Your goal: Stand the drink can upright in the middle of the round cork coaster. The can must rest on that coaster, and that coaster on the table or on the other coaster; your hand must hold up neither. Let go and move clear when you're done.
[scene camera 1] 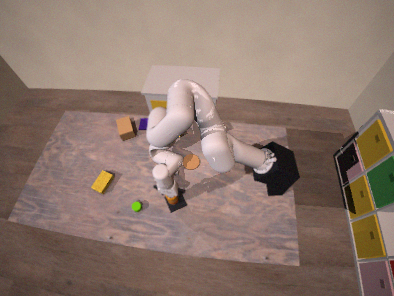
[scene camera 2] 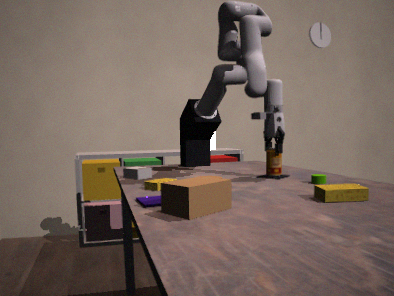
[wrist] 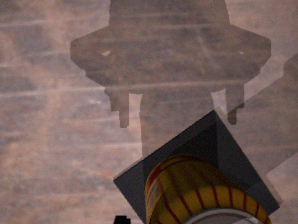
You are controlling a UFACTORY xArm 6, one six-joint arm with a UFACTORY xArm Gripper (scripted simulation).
A tan box [scene camera 2: 191, 198]: 0.72 m from the lens.
